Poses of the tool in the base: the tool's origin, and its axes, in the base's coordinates. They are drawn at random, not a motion.
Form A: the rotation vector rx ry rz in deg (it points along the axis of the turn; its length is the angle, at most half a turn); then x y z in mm.
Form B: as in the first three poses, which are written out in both.
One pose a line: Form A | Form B
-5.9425, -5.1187, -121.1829, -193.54, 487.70, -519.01 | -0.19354, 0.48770, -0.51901; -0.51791, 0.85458, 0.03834; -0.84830, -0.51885, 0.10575; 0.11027, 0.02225, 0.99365
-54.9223, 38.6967, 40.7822, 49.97, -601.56, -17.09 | 0.04997, -0.60156, -0.01709; 0.58951, -0.78467, 0.19174; 0.23262, 0.39223, 0.88997; -0.77354, -0.48005, 0.41376
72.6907, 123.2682, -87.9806, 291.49, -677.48, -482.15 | 0.29149, -0.67748, -0.48215; -0.60771, 0.73711, -0.29556; 0.51909, 0.08702, -0.85028; -0.60102, -0.67015, -0.43551
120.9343, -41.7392, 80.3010, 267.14, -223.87, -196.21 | 0.26714, -0.22387, -0.19621; 0.32690, -0.67218, 0.66432; -0.15748, -0.73185, -0.66302; 0.93185, 0.11212, -0.34510
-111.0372, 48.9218, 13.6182, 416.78, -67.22, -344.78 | 0.41678, -0.06722, -0.34478; 0.73510, -0.65248, 0.18410; -0.46351, -0.28553, 0.83883; -0.49475, -0.70195, -0.51233
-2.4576, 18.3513, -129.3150, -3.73, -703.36, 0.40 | -0.00373, -0.70336, 0.00040; -0.65064, 0.74686, 0.13736; -0.75559, -0.61864, -0.21534; -0.07586, -0.24390, 0.96683
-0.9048, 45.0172, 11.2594, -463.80, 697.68, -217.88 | -0.46380, 0.69768, -0.21788; 0.68958, -0.18159, 0.70108; 0.16984, 0.98161, 0.08719; -0.70401, 0.05895, 0.70773
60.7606, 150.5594, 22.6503, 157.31, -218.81, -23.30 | 0.15731, -0.21881, -0.02330; -0.69153, 0.62929, 0.35466; 0.70578, 0.69317, 0.14624; -0.15381, 0.35144, -0.92349
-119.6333, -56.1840, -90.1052, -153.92, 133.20, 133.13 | -0.15392, 0.13320, 0.13313; 0.14535, 0.70248, 0.69671; 0.31645, -0.70020, 0.63998; 0.93741, 0.12745, -0.32407
